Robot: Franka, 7 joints.
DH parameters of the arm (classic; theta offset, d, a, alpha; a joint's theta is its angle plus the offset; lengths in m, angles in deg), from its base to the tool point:
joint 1: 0 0.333 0 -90
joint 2: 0 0 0 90
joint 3: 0 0.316 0.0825 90
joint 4: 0 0 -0.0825 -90
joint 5: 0 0.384 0 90
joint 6: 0 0 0.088 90
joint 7: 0 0.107 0 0
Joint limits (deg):
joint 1: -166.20..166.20
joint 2: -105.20..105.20
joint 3: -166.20..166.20
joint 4: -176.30..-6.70
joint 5: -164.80..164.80
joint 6: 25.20..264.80
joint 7: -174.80..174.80
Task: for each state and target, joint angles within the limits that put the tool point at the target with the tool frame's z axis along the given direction. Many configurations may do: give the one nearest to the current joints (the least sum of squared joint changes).
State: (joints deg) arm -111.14 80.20 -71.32 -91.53 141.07 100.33 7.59
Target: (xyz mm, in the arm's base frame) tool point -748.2 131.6 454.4 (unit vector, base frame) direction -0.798 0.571 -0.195
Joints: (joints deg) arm -146.35 99.70 -109.17 -74.88 109.11 153.12 7.59
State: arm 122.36 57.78 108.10 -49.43 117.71 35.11 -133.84
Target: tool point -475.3 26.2 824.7 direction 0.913 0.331 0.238
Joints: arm 133.88 52.40 98.53 -65.28 108.72 35.96 -133.84
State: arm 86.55 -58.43 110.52 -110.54 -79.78 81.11 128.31
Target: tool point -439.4 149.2 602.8 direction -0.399 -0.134 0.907
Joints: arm 69.22 -77.51 67.59 -136.64 -139.91 95.23 128.31
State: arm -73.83 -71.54 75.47 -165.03 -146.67 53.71 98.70
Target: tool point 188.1 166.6 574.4 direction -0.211 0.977 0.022
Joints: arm -70.86 -105.20 47.73 -169.36 -164.24 27.86 98.70
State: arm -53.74 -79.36 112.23 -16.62 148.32 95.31 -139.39
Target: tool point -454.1 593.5 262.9 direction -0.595 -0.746 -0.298
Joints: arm -34.66 -78.76 111.18 -52.56 127.22 52.12 -139.39
